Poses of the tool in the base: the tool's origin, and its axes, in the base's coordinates. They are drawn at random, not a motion.
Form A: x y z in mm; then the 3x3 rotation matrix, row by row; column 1 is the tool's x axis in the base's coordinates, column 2 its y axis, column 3 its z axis. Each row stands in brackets.
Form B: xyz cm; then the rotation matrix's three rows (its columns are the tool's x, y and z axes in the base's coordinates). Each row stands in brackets. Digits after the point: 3 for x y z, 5 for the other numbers.
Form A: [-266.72 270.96 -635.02], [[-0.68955 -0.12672 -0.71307], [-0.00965 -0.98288 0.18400], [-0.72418 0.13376 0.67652]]
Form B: [-26.672 27.096 -63.502], [[-0.68955 -0.12672 -0.71307], [-0.00965 -0.98288 0.18400], [-0.72418 0.13376 0.67652]]
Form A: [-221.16 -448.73 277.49], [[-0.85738 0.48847 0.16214], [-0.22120 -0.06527 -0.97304], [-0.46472 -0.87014 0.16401]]
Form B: [-22.116 -44.873 27.749], [[-0.85738 0.48847 0.16214], [-0.22120 -0.06527 -0.97304], [-0.46472 -0.87014 0.16401]]
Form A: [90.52 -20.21 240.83], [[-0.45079 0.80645 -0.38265], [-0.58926 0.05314 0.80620], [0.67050 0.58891 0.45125]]
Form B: [9.052 -2.021 24.083], [[-0.45079 0.80645 -0.38265], [-0.58926 0.05314 0.80620], [0.67050 0.58891 0.45125]]
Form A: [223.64 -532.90 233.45], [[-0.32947 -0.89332 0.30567], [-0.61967 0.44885 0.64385], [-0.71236 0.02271 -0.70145]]
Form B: [22.364 -53.290 23.345], [[-0.32947 -0.89332 0.30567], [-0.61967 0.44885 0.64385], [-0.71236 0.02271 -0.70145]]
